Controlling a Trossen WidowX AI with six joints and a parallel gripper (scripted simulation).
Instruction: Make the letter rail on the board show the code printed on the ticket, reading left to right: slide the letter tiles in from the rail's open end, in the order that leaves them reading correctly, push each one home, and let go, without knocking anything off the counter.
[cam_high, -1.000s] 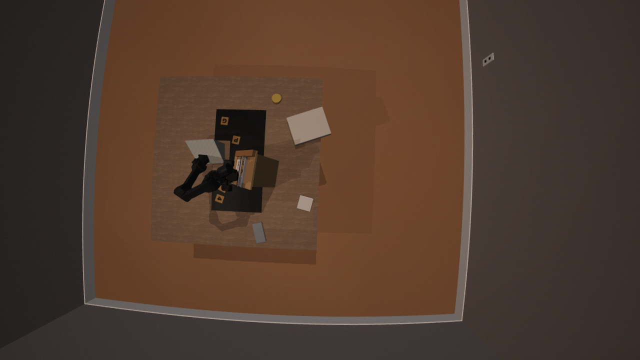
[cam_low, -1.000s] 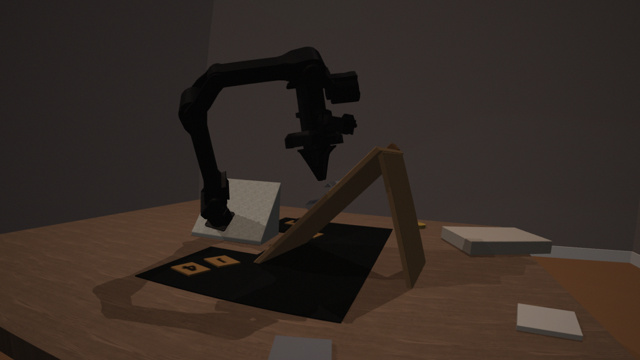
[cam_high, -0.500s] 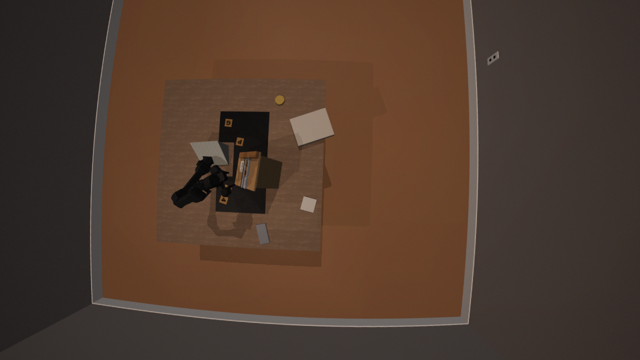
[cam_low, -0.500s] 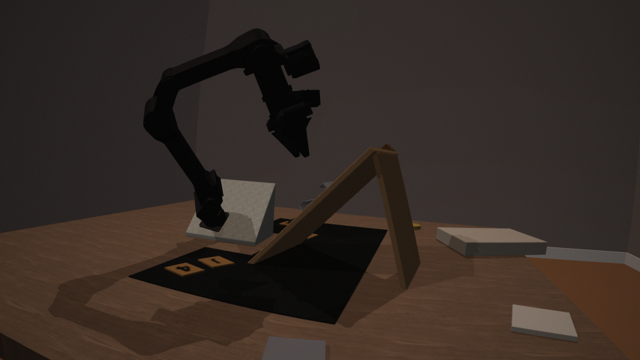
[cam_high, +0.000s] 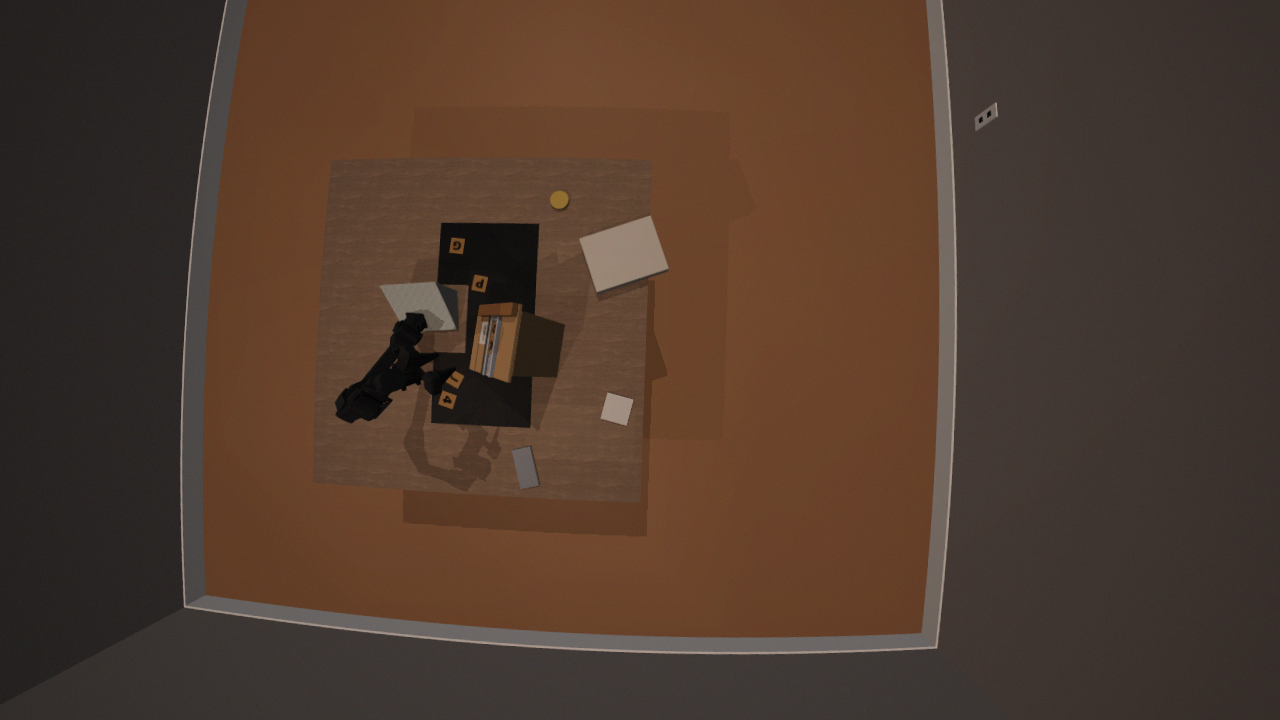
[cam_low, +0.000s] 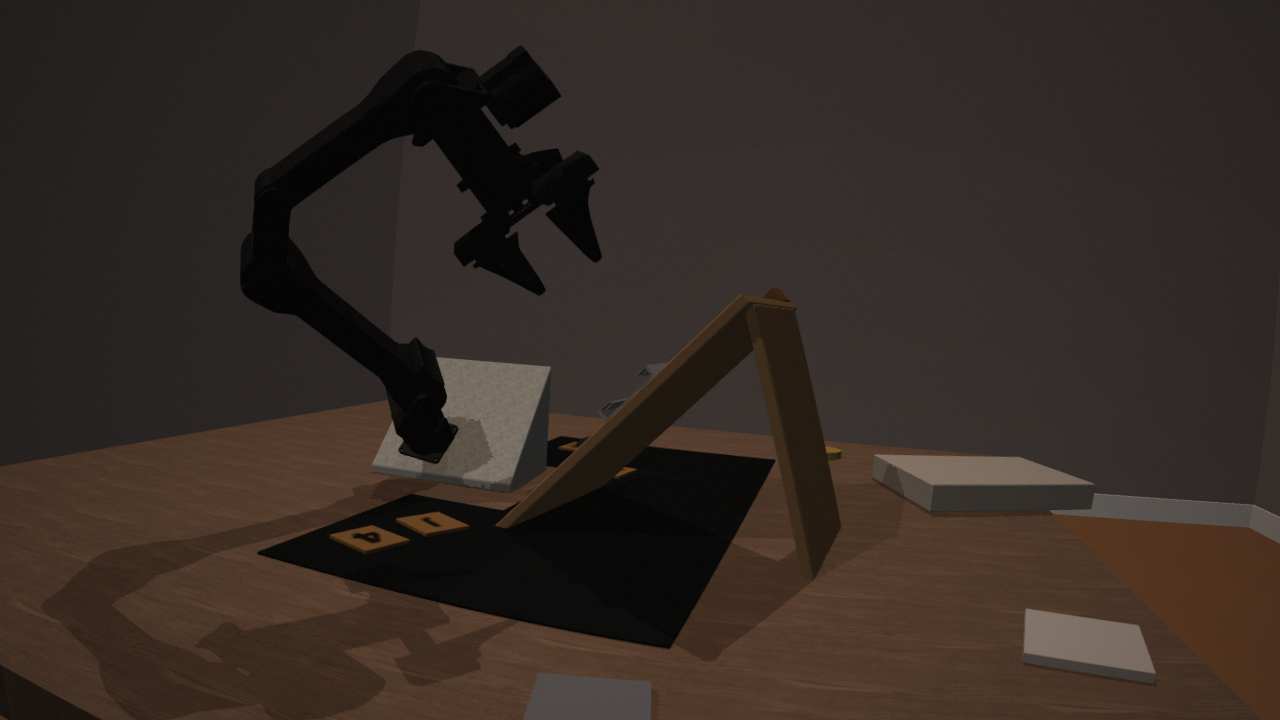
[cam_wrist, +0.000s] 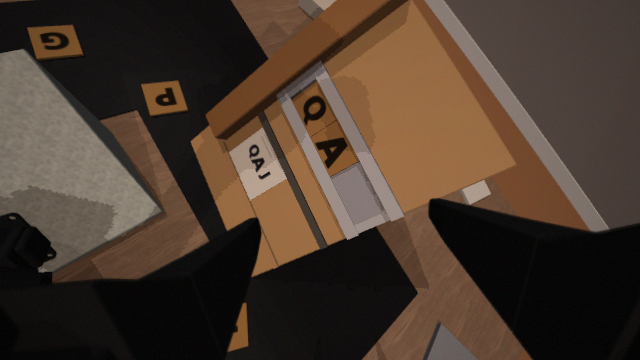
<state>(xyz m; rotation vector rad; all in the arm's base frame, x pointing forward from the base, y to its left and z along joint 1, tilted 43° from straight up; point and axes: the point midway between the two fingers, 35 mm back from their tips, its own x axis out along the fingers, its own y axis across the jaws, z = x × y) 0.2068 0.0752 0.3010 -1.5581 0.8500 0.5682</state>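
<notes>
Now: the j tile 260 mm below my gripper tip, 110 mm behind it and 70 mm to the right of it. From my gripper tip the other things lie so: black mat 270 mm below, 150 mm to the left, 50 mm behind; then q tile 110 mm to the left, 110 mm below, 90 mm ahead; then white ticket 190 mm below, 100 mm to the left, 20 mm ahead.
</notes>
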